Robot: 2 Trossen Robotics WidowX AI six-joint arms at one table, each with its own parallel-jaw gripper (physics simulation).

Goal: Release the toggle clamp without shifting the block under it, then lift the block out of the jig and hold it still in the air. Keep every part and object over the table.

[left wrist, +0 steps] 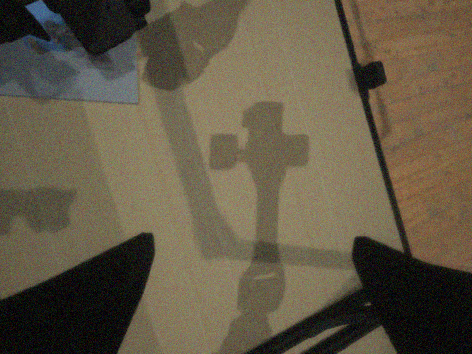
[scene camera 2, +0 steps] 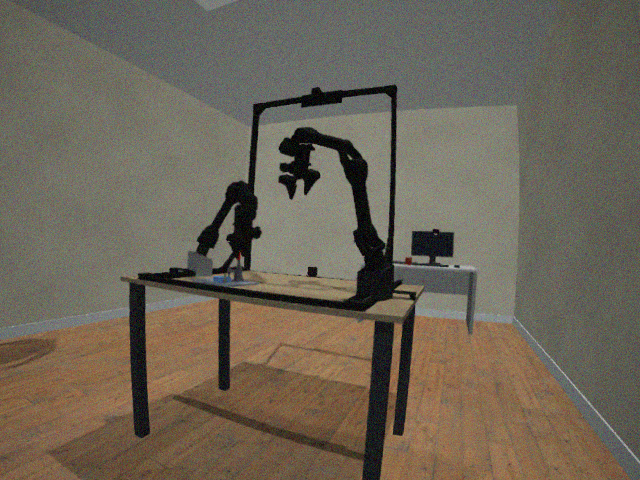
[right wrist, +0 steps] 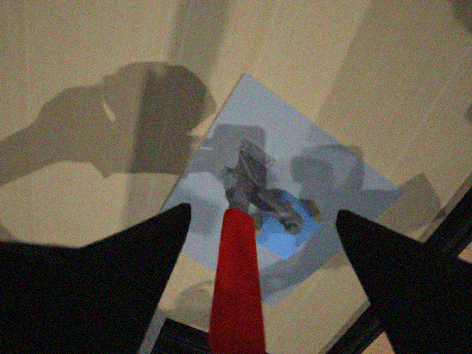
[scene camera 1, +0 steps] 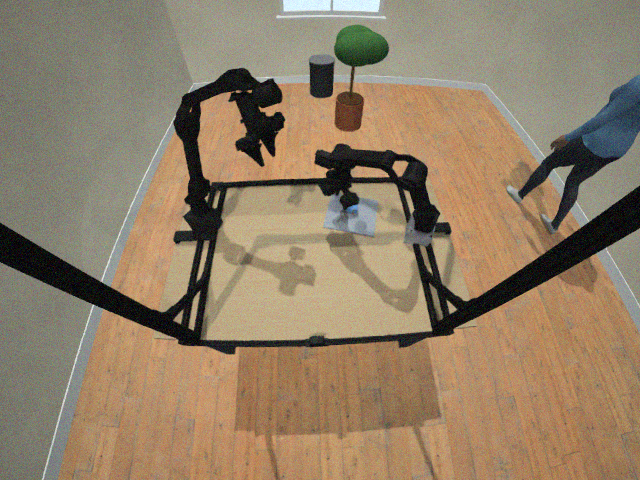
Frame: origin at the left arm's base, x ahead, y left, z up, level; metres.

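Seen in the pictures: left gripper, between the fingertips: (left wrist: 253, 244) (scene camera 2: 298, 197) (scene camera 1: 268, 161); right gripper, between the fingertips: (scene camera 2: 240, 257) (right wrist: 262, 214) (scene camera 1: 340, 202); left arm's base, origin of its link: (scene camera 2: 375, 268) (scene camera 1: 199, 212); right arm's base, origin of its link: (scene camera 2: 200, 255) (scene camera 1: 423, 223).
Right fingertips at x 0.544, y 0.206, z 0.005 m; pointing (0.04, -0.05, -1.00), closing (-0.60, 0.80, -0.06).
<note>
Offsets run from my right fingertips to a thing's top centre. "*": to the spot under its first point.
A blue block @(0.064 m left, 0.037 m ahead, 0.085 m down) (right wrist: 287, 246) (scene camera 1: 352, 208) (scene camera 2: 222, 279) sits on the blue-grey jig plate (right wrist: 255, 95) (scene camera 1: 336, 222) between small yellow guides @(0.071 m left, 0.002 m ahead, 0.075 m down) (right wrist: 313, 211). The grey toggle clamp @(0.019 m left, 0.015 m ahead, 0.064 m up) (right wrist: 252, 175) (scene camera 2: 238, 272) stands beside it, its arm reaching over the block. Its red handle @(* 0.003 m right, 0.011 m ahead, 0.042 m up) (right wrist: 237, 285) (scene camera 2: 239, 255) points up. My right gripper (right wrist: 262, 214) (scene camera 1: 339, 195) is open above the jig; the handle shows between its fingers in the right wrist view, nearer the picture's left finger, not gripped. My left gripper (left wrist: 253, 244) (scene camera 1: 267, 159) (scene camera 2: 299, 195) is open and empty, high above the table and away from the jig.
A pale grey panel (scene camera 1: 417, 235) (scene camera 2: 200, 263) stands by the right arm's base. The black table frame (scene camera 1: 273, 182) runs along the edge near the jig. The right arm reaches over the jig plate, and its shadow falls across the plate and table.
</note>
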